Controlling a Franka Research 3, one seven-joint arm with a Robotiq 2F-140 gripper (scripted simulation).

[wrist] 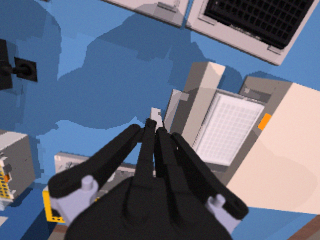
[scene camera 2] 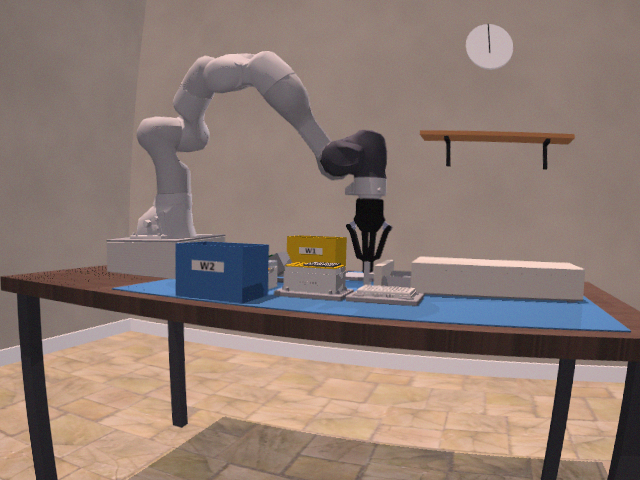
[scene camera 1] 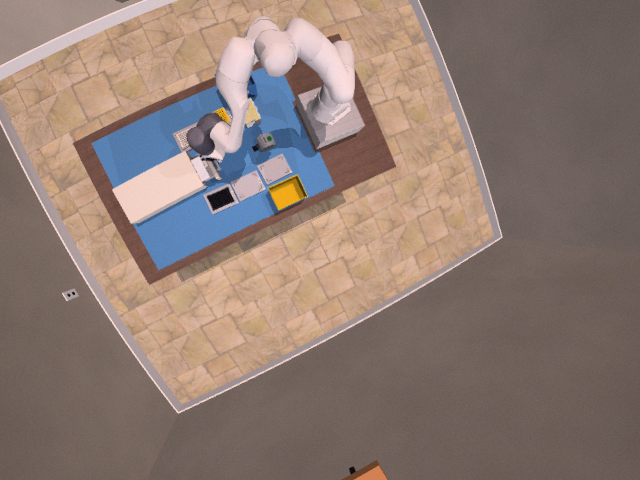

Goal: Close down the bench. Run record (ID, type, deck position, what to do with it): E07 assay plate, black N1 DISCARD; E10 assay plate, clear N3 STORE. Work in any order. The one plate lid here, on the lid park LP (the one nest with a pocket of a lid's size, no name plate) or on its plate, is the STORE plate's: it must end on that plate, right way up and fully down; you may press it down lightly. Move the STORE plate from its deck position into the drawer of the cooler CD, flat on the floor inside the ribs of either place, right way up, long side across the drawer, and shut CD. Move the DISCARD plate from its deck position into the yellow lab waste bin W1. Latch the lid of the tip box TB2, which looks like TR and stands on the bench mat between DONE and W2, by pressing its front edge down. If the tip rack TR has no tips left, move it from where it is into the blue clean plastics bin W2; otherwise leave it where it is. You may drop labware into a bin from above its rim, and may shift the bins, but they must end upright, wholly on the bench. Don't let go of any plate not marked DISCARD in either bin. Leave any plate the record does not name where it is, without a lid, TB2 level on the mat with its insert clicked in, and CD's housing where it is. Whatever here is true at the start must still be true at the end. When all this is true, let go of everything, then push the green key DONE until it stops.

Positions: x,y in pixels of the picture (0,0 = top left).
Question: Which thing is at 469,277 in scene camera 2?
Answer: A cooler CD.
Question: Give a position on a cooler CD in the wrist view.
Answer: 268,171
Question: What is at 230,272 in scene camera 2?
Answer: A blue bin W2.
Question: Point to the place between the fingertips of my gripper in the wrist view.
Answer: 154,115
